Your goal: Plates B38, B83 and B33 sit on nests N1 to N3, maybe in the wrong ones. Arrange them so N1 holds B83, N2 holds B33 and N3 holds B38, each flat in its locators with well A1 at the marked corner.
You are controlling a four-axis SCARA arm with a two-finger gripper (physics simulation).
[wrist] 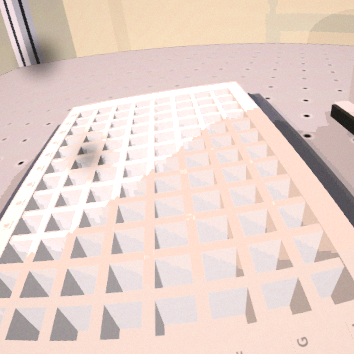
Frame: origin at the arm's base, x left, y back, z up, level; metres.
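Where they show: gripper, fingertip midpoint: [151, 111].
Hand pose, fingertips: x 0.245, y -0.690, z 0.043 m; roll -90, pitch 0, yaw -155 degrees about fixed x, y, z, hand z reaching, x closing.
Each offset is from my fingertips to the top centre of the thing. "spot": to the spot under its first point. Level surfaces: height alone.
A white plate {dy +0.023, dx -0.010, dz -0.004 m} [176, 194] with a grid of square wells fills the lower middle of the wrist view, seen very close. A dark nest {spot: dy -0.011, dx -0.054, dz -0.018 m} [303, 152] shows along its right side and as a thin strip on its left. A letter G and parts of neighbouring letters are printed on the near rim; faint marks run along the left rim. The plate's name, the A1 corner and the nest's marked corner cannot be made out. One finger [343, 117] of my open gripper shows at the right edge, above table height and beside the plate; the other finger is out of view.
A light table {dz -0.030 m} [165, 67] with a grid of small holes lies behind and beside the nest. A pale upright post {spot: dy -0.317, dx +0.440, dz +0.036 m} [21, 32] with dark stripes stands at the far left. A cream wall [175, 22] is behind. Shadow covers the plate's near and right part.
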